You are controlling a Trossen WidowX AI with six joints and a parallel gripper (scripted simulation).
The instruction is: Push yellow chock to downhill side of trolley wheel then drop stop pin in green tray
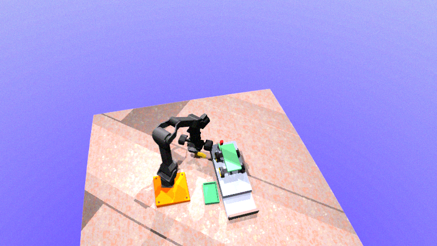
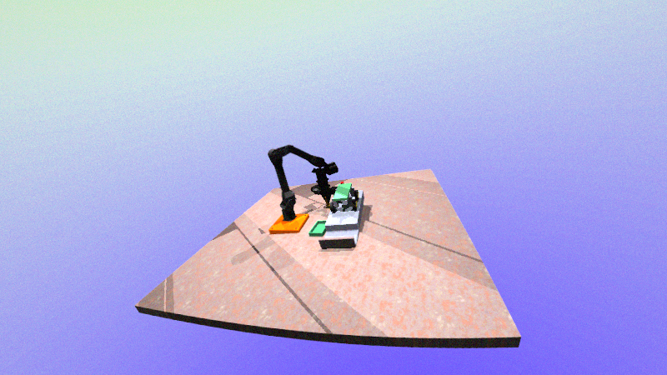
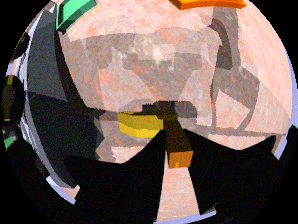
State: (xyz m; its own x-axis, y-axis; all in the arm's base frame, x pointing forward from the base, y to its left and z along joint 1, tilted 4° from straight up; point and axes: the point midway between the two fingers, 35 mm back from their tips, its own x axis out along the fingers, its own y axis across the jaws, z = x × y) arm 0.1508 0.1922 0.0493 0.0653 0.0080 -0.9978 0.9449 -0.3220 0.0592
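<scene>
My gripper tip is now 140 mm short of the red-headed stop pin, 30 mm to the left of it and 100 mm below it. Round my gripper tip: green tray (70 mm ahead, 260 mm to the right, 40 mm below); yellow chock (20 mm ahead, 10 mm to the right, 10 mm below); trolley (170 mm ahead, 130 mm to the right, 80 mm above).
</scene>
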